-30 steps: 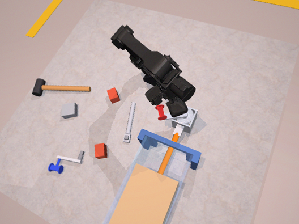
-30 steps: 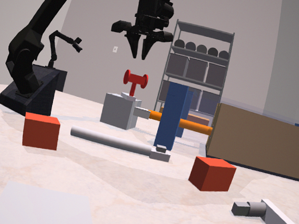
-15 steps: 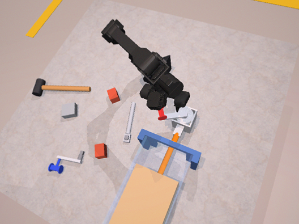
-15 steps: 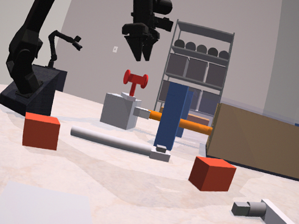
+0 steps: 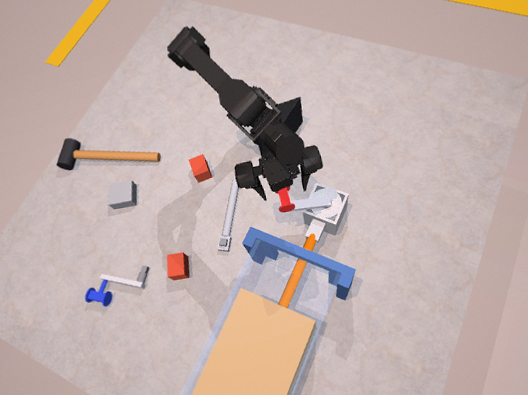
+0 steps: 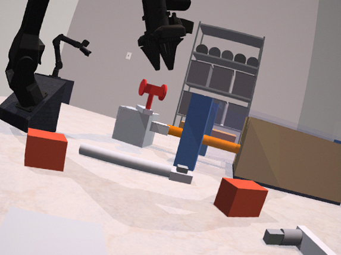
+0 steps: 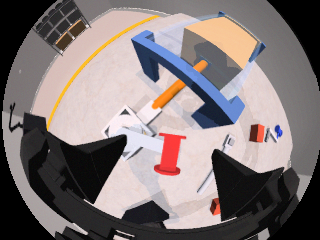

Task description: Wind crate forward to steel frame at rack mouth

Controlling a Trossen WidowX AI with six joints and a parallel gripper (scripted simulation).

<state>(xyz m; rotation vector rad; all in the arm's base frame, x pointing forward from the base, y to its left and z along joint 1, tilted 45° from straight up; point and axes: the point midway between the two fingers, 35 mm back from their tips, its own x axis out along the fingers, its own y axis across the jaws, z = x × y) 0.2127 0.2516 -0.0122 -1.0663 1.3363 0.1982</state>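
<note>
The red knob is 1 cm behind my gripper tip, 1 cm to the right of it and 7 cm below it. Round my gripper tip: frame (9 cm ahead, 9 cm to the left, 10 cm below); grey winch (8 cm behind, 6 cm to the left, 17 cm below); crank handle (3 cm behind, 2 cm to the left, 10 cm below).
</note>
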